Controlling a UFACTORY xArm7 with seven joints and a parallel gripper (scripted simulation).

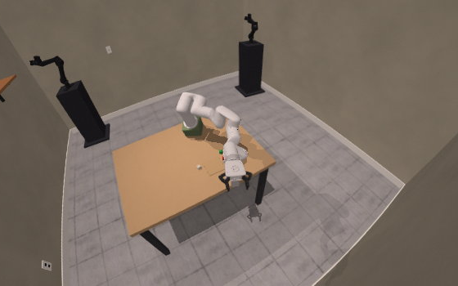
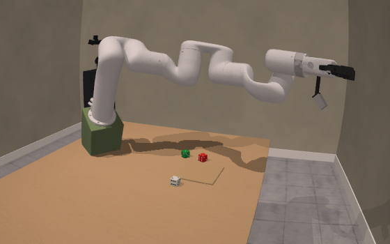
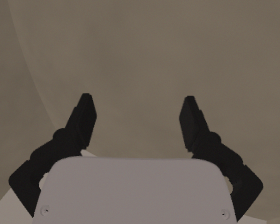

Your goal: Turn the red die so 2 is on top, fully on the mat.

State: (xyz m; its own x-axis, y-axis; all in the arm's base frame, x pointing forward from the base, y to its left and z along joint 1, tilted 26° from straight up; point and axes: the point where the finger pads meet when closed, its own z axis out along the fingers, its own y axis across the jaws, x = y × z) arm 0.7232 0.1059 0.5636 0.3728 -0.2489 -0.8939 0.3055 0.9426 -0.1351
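Right now my hand is 510 mm past the white die, 80 mm to the left of it and 380 mm above it. The rest, counted from my hand: tan mat 480 mm behind, 40 mm to the left, 390 mm below; green die 580 mm behind, 140 mm to the left, 380 mm below; red die 500 mm behind, 140 mm to the left, 380 mm below.
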